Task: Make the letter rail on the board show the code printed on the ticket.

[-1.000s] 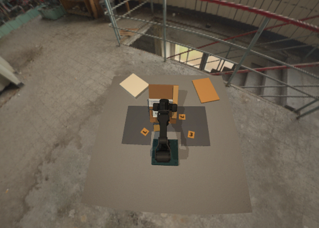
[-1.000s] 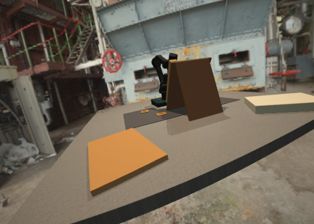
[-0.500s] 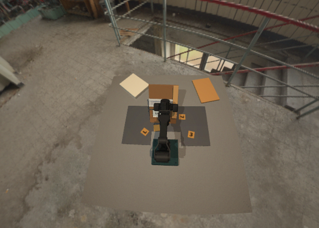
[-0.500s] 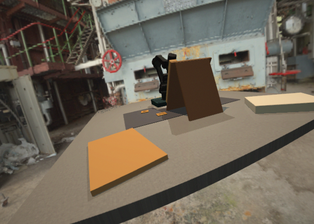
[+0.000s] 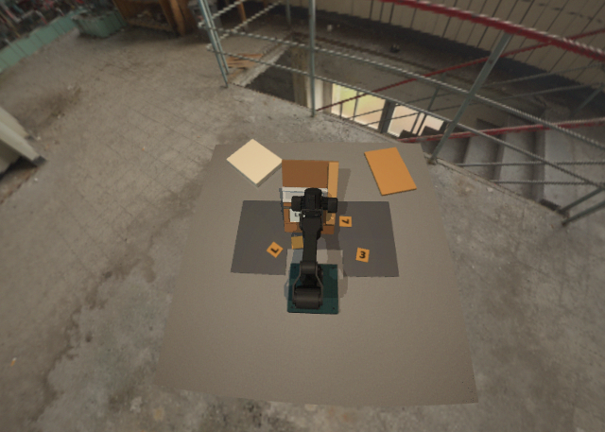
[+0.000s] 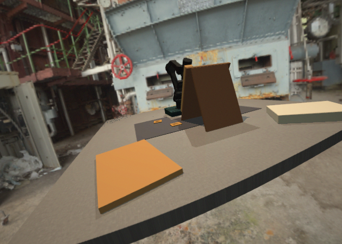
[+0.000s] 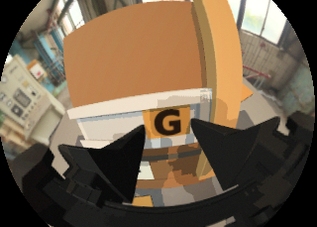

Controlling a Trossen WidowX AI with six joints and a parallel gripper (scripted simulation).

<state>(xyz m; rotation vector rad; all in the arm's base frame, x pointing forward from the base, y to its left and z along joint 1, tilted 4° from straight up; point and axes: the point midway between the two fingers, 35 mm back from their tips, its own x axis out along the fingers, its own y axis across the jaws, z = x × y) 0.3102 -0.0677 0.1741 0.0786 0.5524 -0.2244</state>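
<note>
Now: gripper tip right at the orange tile marked g. The rest, counted from my gripper tip: white ticket 9 cm to the left, 9 cm below, 3 cm behind; 7 tile 17 cm below, 14 cm to the right, 7 cm behind; dark mat 17 cm below, 15 cm behind, 3 cm to the left.
</note>
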